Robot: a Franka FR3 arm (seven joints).
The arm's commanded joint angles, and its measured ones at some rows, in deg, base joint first. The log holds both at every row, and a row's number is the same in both.
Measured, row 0:
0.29 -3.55 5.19 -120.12 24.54 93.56 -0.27
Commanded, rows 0 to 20:
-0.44 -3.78 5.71 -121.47 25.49 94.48 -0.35
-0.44 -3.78 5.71 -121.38 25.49 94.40 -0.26
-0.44 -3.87 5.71 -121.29 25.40 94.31 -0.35
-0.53 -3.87 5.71 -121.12 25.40 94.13 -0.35
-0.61 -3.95 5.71 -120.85 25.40 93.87 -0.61
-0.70 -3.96 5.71 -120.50 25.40 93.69 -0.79
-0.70 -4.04 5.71 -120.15 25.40 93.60 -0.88
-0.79 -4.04 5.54 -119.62 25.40 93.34 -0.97
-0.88 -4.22 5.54 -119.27 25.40 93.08 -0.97
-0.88 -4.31 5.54 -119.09 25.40 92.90 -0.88
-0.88 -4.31 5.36 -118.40 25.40 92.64 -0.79
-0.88 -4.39 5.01 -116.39 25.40 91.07 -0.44
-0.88 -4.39 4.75 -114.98 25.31 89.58 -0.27
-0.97 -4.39 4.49 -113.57 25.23 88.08 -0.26
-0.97 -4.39 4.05 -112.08 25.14 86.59 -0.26
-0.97 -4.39 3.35 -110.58 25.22 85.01 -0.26
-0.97 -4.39 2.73 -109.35 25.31 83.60 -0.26
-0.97 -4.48 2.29 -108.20 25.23 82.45 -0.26
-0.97 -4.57 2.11 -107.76 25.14 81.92 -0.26
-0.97 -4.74 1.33 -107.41 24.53 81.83 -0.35
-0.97 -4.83 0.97 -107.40 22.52 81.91 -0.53
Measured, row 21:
-0.55 -4.54 1.94 -108.68 24.44 83.45 -0.68
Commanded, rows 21 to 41:
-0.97 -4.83 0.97 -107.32 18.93 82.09 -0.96
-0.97 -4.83 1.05 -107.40 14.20 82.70 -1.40
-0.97 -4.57 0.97 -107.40 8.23 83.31 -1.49
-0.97 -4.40 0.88 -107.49 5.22 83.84 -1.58
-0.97 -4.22 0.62 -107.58 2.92 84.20 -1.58
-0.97 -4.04 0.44 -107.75 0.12 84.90 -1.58
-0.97 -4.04 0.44 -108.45 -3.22 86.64 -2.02
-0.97 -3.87 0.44 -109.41 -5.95 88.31 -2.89
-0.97 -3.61 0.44 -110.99 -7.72 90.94 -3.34
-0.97 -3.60 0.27 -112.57 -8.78 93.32 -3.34
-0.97 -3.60 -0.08 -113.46 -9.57 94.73 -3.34
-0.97 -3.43 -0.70 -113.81 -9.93 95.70 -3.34
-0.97 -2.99 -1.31 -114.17 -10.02 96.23 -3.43
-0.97 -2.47 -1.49 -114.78 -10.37 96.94 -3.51
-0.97 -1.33 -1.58 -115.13 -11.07 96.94 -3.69
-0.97 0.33 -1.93 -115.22 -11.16 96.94 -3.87
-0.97 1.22 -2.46 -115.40 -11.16 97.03 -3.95
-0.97 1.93 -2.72 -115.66 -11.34 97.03 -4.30
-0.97 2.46 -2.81 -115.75 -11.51 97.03 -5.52
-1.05 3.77 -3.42 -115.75 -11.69 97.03 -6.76
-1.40 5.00 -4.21 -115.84 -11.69 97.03 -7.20
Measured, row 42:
-0.69 2.50 -2.99 -115.32 -10.58 96.06 -4.58
